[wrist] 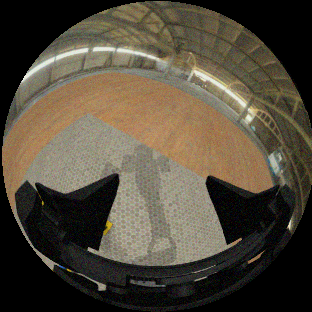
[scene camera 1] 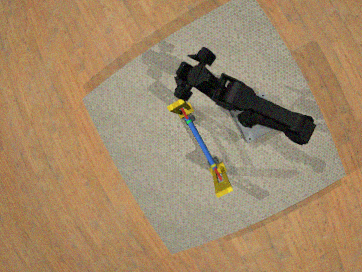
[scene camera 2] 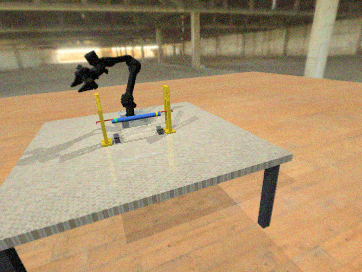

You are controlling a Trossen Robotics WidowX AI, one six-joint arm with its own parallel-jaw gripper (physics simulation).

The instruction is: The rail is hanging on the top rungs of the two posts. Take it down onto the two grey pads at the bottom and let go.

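Frame: origin at the arm's base, x ahead, y left, z up, level; centimetres.
Seen in the pictures: gripper, fingertip midpoint: [wrist: 164,179] [scene camera 2: 74,89]; arm's base, link origin: [scene camera 1: 244,117] [scene camera 2: 130,115].
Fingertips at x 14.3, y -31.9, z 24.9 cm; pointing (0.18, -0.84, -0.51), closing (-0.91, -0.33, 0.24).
Pixels of each thing's top centre, then the offset from my fingertips to it. "pt": a spot on its surface instead. Level surfaces: height alone.
- blue rail, top centre: [scene camera 1: 201,143] [scene camera 2: 136,115] dx +11.7, dy +30.1, dz -17.8 cm
- patterned table top, surface height: dz -32.3 cm
- yellow post piece, surface spot: [wrist: 107,228] pt dx +6.0, dy +10.4, dz -31.1 cm
The blue rail [scene camera 1: 201,144] [scene camera 2: 136,118] with red ends hangs level between the two yellow posts, well above the table; its rungs are too small to make out. One post [scene camera 1: 180,106] [scene camera 2: 102,120] is by its green-banded end, the other post [scene camera 1: 222,185] [scene camera 2: 167,110] by its yellow-banded end. The small grey pads are low beside the post feet: one pad [scene camera 2: 117,138] and another pad [scene camera 2: 160,130]. My gripper [scene camera 1: 181,68] [scene camera 2: 76,88] [wrist: 164,179] is open and empty, high up and out beyond the green-banded end, apart from rail and posts.
The arm reaches from its grey base plate [scene camera 1: 252,132], beside the rail, past the nearer post. The patterned table top [scene camera 1: 145,175] [scene camera 2: 200,160] [wrist: 195,225] ends beyond the posts, with wooden floor [scene camera 1: 45,175] around it. A yellow post piece [wrist: 107,228] shows by one finger in the wrist view.
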